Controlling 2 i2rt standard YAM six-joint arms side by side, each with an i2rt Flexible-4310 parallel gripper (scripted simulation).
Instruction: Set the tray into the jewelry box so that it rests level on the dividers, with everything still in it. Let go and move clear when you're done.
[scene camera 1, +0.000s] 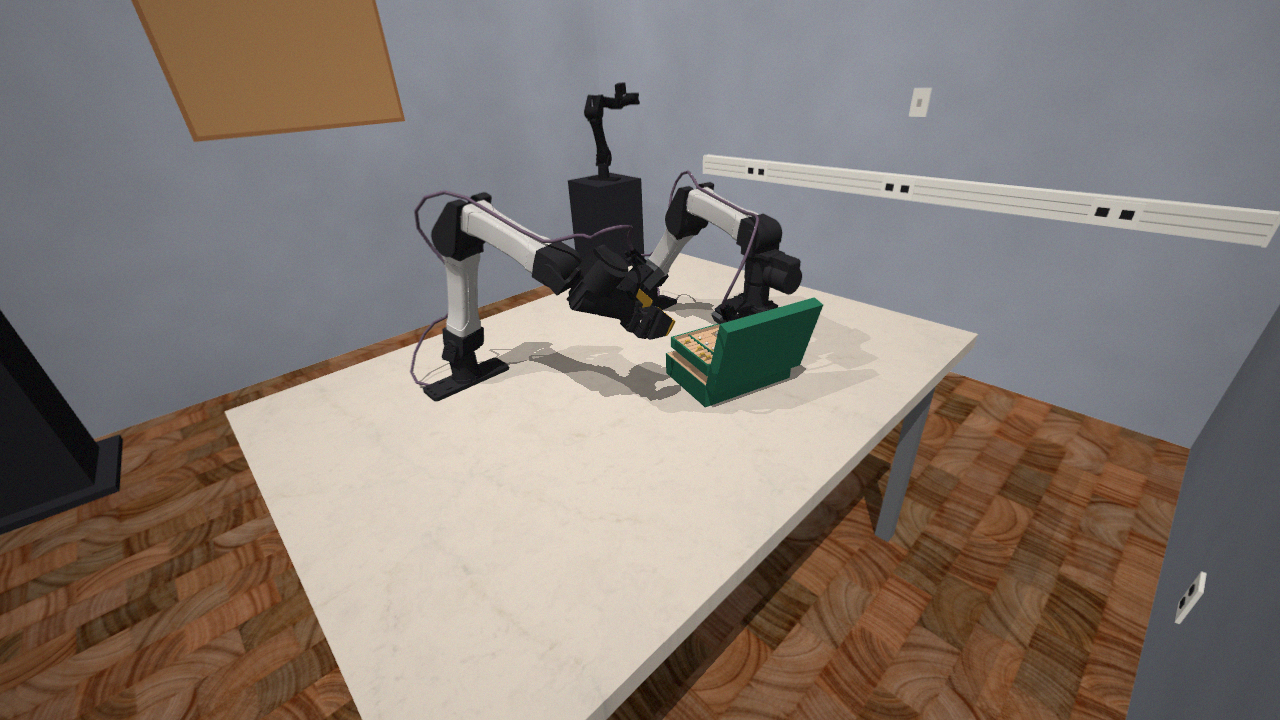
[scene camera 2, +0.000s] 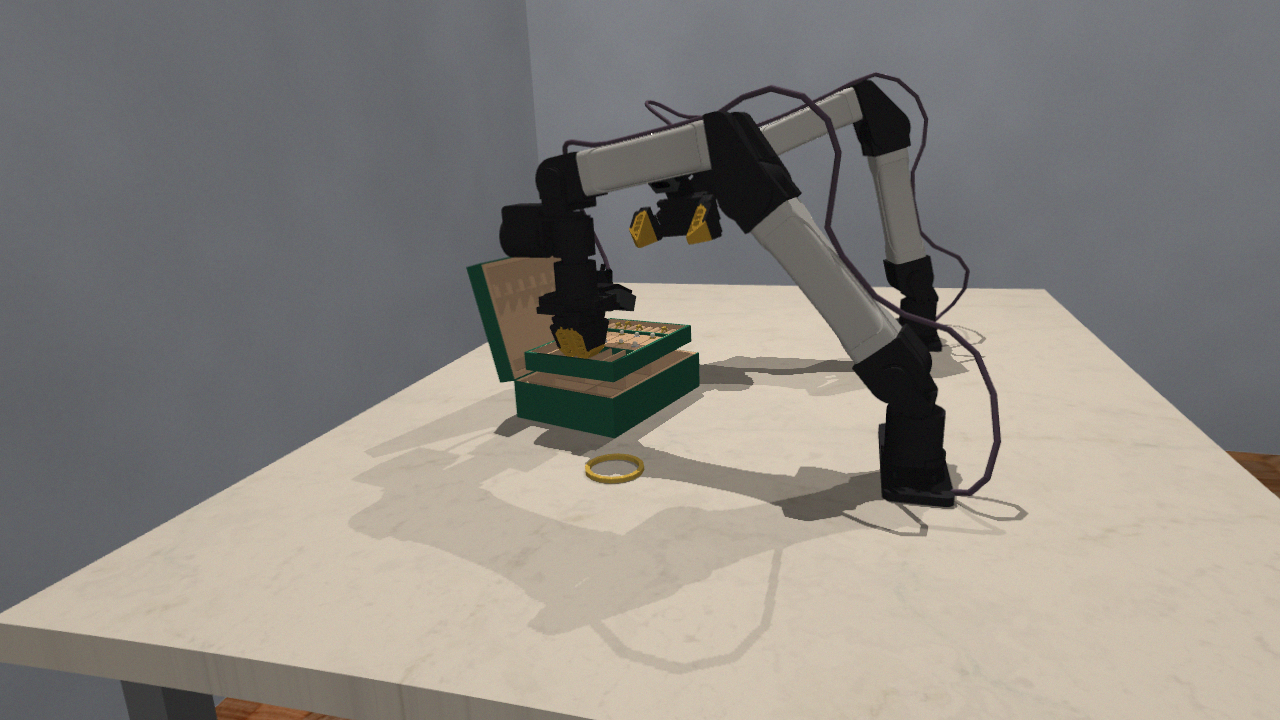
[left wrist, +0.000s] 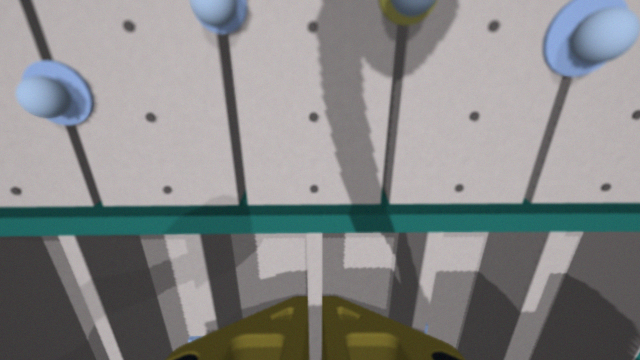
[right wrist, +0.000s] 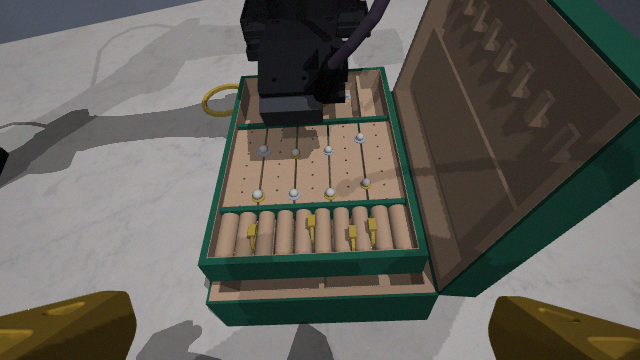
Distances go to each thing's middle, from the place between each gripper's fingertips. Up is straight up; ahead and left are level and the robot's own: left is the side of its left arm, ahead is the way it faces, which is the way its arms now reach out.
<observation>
I see the jewelry box (scene camera 2: 609, 409) 2 cm ahead of my left hand, 8 cm to the right of it and 2 cm above it.
Right now my right hand (scene camera 2: 662, 242) is 60 mm short of the jewelry box, 180 mm to the right of it and 110 mm above it.
</observation>
